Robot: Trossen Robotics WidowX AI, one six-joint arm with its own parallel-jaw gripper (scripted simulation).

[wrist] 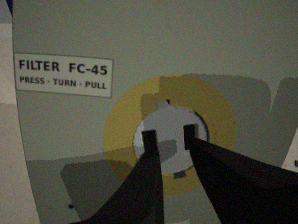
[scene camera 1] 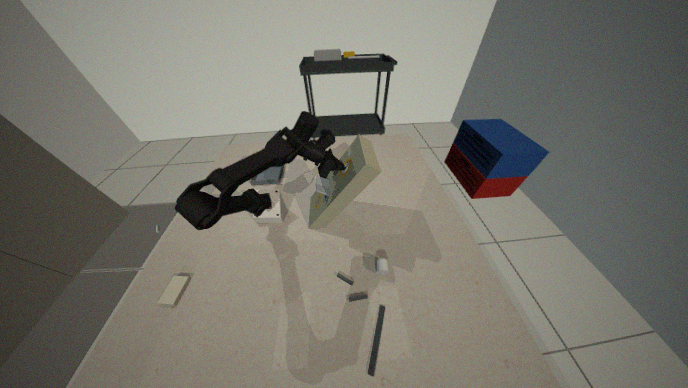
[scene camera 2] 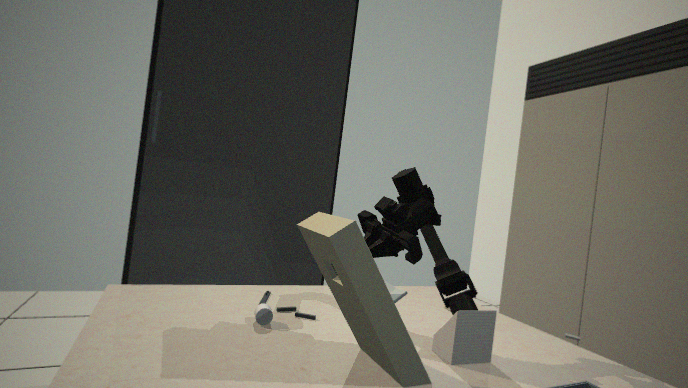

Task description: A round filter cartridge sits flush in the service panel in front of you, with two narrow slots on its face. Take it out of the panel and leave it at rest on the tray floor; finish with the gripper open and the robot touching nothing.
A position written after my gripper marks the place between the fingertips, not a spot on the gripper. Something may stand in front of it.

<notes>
In view: my gripper [scene camera 2: 357, 255], a grey round filter cartridge [wrist: 171, 127] and a service panel [scene camera 2: 336, 243].
My gripper also shows in the wrist view [wrist: 173, 148] and in scene camera 1 [scene camera 1: 344, 167]. The service panel also shows in the wrist view [wrist: 84, 83] and in scene camera 1 [scene camera 1: 363, 168]. Scene camera 2 does not show the grey round filter cartridge, which is hidden by the service panel.
</notes>
